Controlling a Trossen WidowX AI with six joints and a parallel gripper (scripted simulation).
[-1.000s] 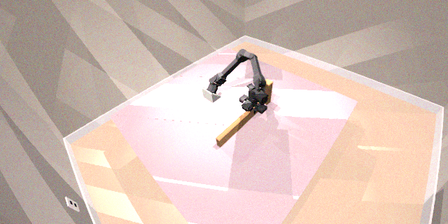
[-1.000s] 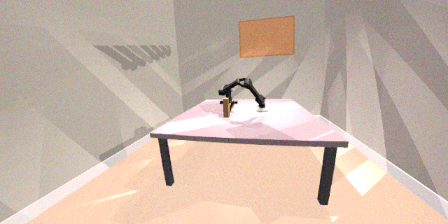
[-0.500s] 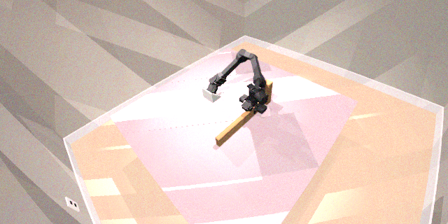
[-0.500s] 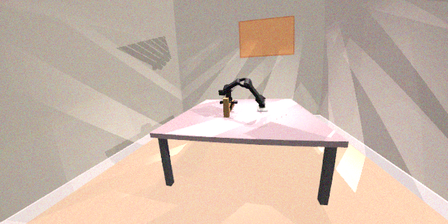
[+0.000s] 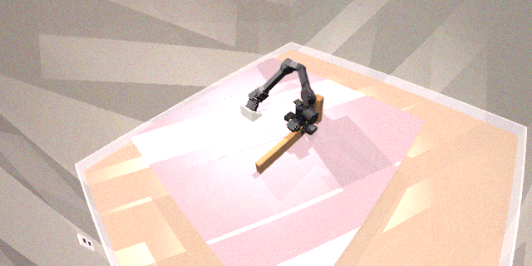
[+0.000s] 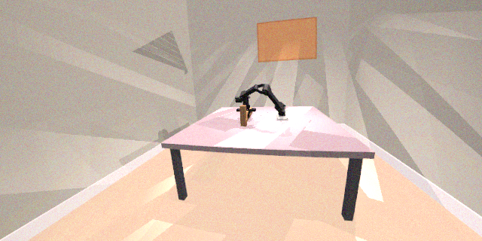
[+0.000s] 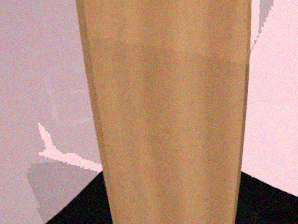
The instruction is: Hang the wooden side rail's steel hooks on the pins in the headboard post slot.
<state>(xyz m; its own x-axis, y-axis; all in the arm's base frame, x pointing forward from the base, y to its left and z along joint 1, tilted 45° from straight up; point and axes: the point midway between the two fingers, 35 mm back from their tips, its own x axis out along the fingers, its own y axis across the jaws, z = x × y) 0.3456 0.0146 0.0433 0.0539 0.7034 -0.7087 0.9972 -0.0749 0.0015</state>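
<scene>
Right now the wooden headboard post is 16 cm to the left of my gripper tip, 6 cm above it and 1 cm ahead of it.
</scene>
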